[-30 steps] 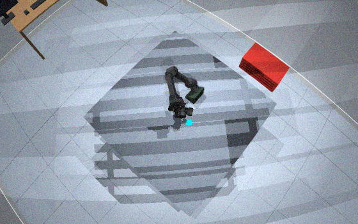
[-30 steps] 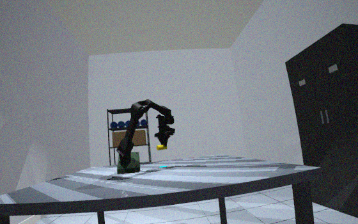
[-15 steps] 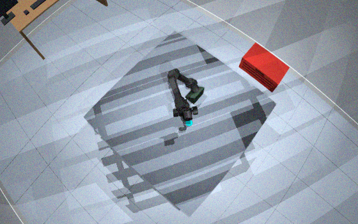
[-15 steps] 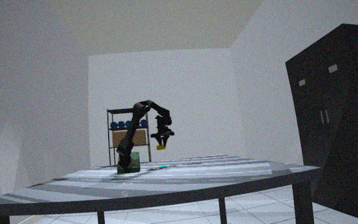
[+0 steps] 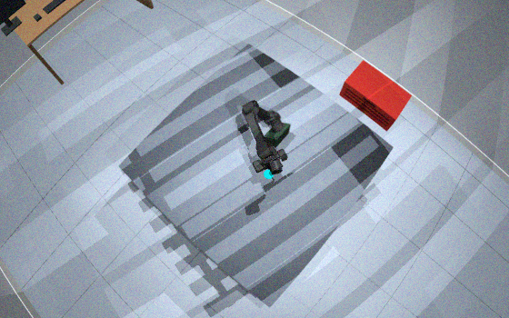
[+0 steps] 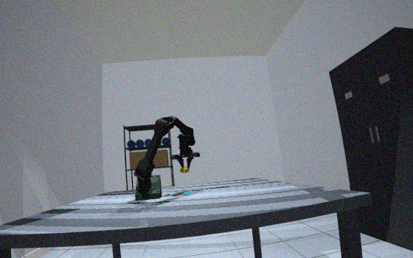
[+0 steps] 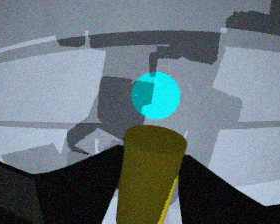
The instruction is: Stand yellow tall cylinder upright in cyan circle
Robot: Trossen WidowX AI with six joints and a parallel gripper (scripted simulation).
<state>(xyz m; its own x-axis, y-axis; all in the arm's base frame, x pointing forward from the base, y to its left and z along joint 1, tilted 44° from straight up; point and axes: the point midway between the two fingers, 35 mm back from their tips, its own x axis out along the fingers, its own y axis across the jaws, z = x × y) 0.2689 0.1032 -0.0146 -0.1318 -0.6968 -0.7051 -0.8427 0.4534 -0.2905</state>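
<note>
Now: gripper tip 14 cm above the cyan circle. From my gripper tip the other things lie so: yellow tall cylinder: 1 cm behind, 2 cm to the right.
</note>
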